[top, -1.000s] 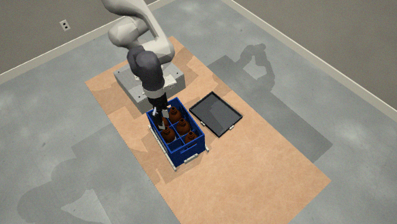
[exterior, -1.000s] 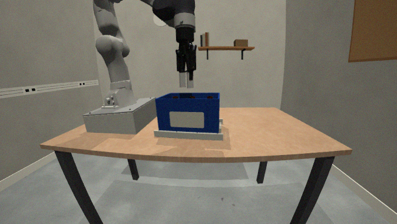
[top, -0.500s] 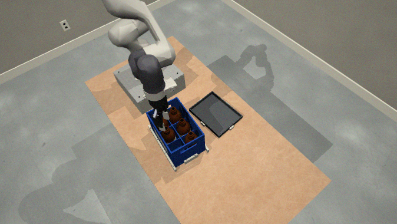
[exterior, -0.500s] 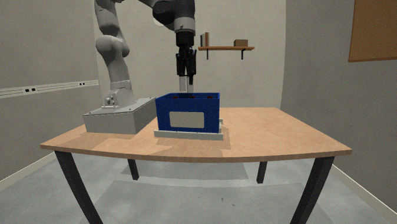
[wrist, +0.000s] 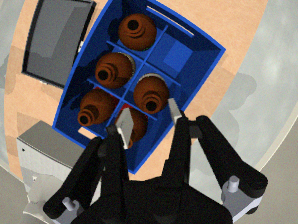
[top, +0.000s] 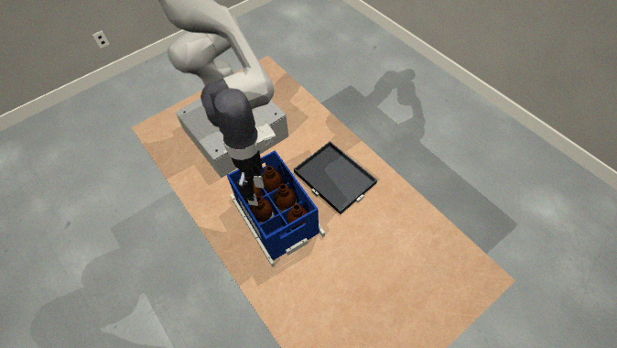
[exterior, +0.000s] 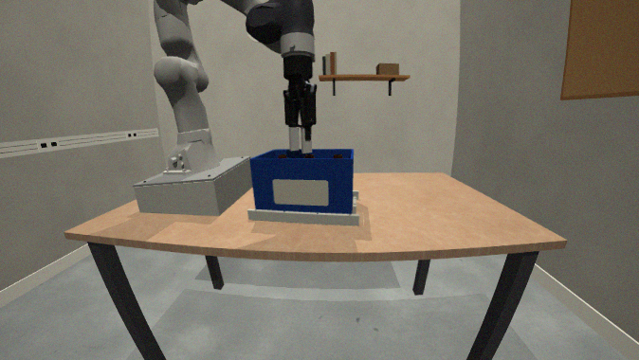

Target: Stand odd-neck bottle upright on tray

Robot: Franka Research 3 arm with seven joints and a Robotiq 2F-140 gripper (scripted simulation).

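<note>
The blue crate lies 50 mm to the left of my hand and 130 mm below it. The rest, counted from my hand: bottle: 80 mm behind, 130 mm below; dark grey tray: 20 mm behind, 310 mm to the left, 200 mm below.
</note>
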